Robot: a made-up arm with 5 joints.
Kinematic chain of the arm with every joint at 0, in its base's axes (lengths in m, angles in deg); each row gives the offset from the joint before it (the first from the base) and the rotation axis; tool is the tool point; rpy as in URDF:
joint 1: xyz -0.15 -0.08 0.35 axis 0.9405 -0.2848 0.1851
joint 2: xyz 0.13 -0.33 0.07 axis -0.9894 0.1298 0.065
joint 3: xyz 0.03 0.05 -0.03 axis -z
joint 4: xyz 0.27 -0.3 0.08 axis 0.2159 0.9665 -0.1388
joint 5: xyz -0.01 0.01 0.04 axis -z
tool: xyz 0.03 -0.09 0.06 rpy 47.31 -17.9 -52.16
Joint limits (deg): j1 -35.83..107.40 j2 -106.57..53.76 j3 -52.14..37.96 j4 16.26..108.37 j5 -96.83..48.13
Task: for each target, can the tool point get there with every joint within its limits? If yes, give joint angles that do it. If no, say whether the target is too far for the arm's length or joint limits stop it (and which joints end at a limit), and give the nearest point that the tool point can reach.
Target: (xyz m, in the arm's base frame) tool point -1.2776 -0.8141 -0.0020
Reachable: no: too far | nearest point -0.1242 -0.6557 0.2864 | short by 1.199 m
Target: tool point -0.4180 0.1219 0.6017
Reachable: no: joint limits stop it (at a limit: joint 1, joint 2, joint 3, joint 4) | nearest point 0.1614 0.2509 0.3969 | short by 0.628 m
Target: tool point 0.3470 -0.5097 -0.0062
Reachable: yes | joints 15.42 -86.48 3.12 63.71 33.47
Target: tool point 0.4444 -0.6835 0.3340
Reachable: yes | joints 10.17 -16.71 -13.34 87.10 13.74
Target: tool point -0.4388 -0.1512 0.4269
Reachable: no: joint limits stop it (at a limit: joint 1, joint 2, joint 3, joint 4, joint 5) | nearest point -0.1200 -0.5967 0.2529 | short by 0.575 m
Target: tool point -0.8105 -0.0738 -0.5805
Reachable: no: too far | nearest point 0.0531 -0.2613 -0.1048 | short by 1.004 m
